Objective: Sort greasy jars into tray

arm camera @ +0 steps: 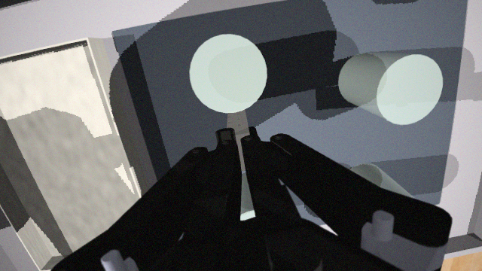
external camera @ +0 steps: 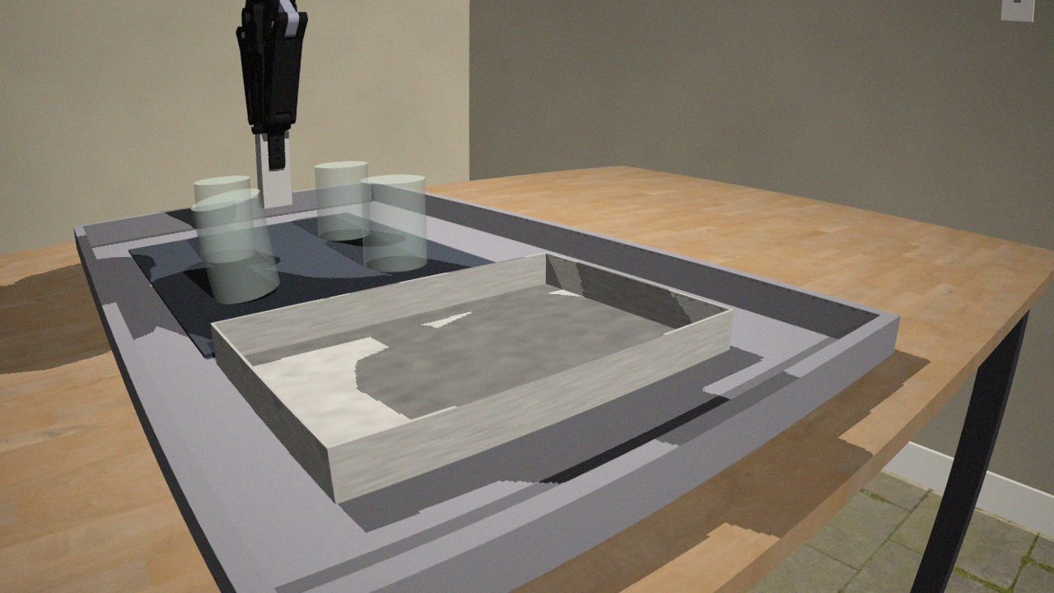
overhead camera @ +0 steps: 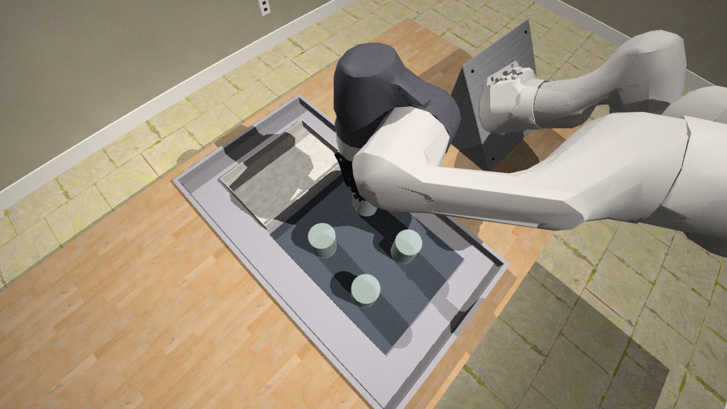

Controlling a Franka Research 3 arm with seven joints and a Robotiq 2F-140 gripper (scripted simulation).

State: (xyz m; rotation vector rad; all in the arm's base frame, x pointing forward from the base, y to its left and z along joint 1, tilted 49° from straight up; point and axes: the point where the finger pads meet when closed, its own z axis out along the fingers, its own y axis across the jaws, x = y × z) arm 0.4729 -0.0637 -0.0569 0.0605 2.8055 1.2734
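Right now my hand is 6 cm short of the steel table top, 3 cm to the left of it and 11 cm above it. Also, from my hand: dark drying mat (5 cm ahead, 8 cm to the left, 11 cm below); then tray (4 cm ahead, 24 cm to the right, 10 cm below).
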